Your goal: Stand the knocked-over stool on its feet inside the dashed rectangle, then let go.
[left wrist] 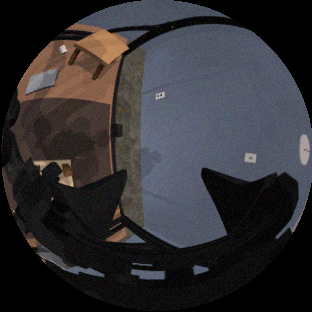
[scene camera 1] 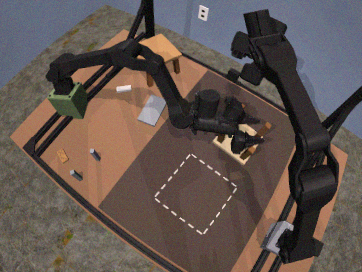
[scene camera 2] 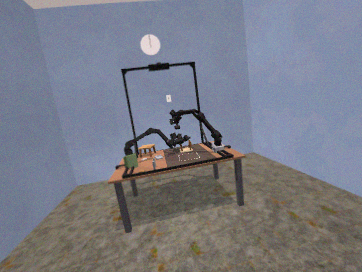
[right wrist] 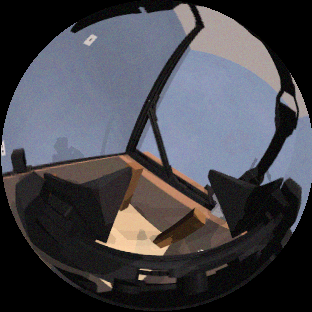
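A stool with a pale seat and brown legs is upside down on the dark mat, seat down and legs up. It lies behind the dashed rectangle in scene camera 1, outside its outline. My right gripper is open low over the stool, among its legs. In the right wrist view, one leg shows beside a finger and another between the fingers; neither is gripped. The right arm hides part of the seat and legs in scene camera 1. My left gripper is open and empty, high above the table's back.
An orange-topped stool stands upright at the back left. A grey flat block and a white piece lie near it. Two small grey pegs and an orange tile are at the left.
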